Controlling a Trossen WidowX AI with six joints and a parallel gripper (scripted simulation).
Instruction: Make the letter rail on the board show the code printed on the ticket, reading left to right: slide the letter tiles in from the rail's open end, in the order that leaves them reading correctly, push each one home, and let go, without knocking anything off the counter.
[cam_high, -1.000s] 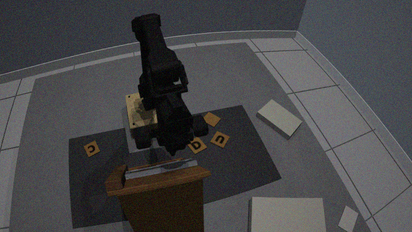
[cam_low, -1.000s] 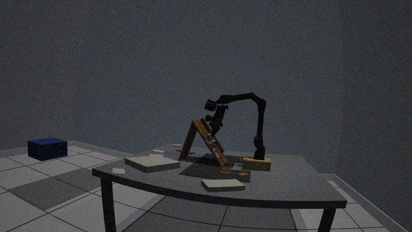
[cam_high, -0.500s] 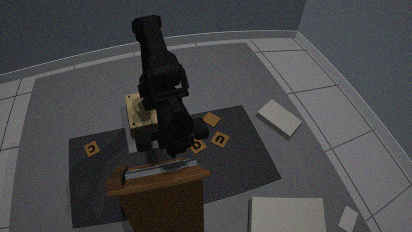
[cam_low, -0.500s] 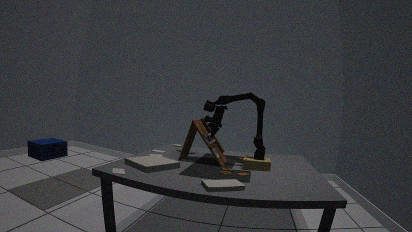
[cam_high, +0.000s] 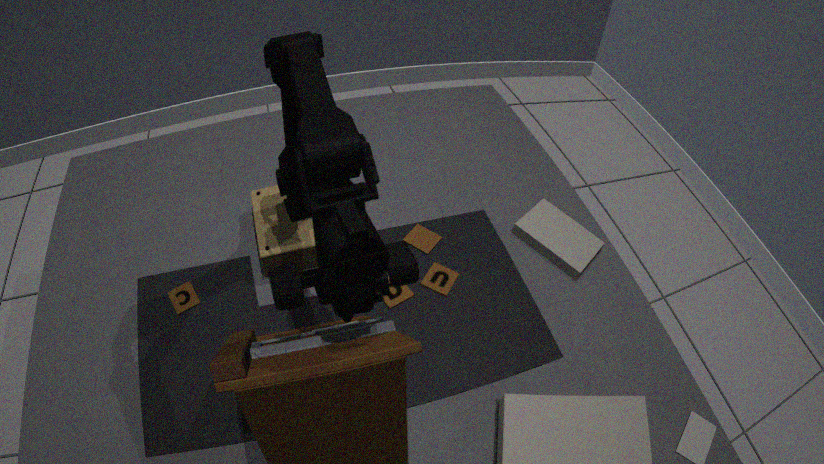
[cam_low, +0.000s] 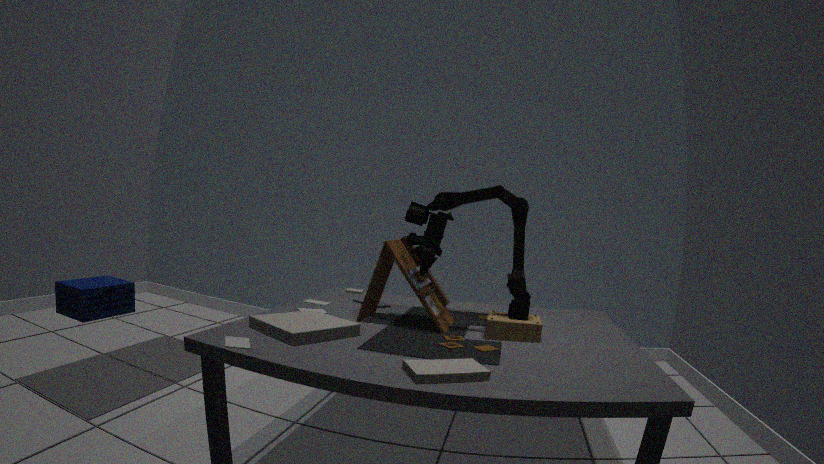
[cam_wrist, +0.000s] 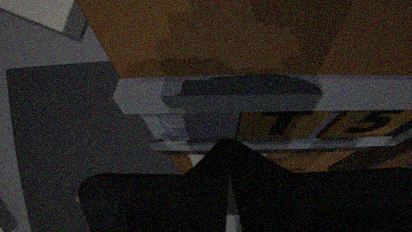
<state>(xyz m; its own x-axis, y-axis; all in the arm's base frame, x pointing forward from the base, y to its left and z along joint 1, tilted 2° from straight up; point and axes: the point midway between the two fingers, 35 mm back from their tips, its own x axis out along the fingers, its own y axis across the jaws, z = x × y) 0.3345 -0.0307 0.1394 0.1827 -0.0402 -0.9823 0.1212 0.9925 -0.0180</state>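
Now: gripper tip 120 mm past the letter tile, 230 mm to the right of it and 170 mm above it. Also, from my gripper tip: pale slab: 110 mm behind, 520 mm to the left, 160 mm below; then white ticket: 40 mm behind, 90 mm below.
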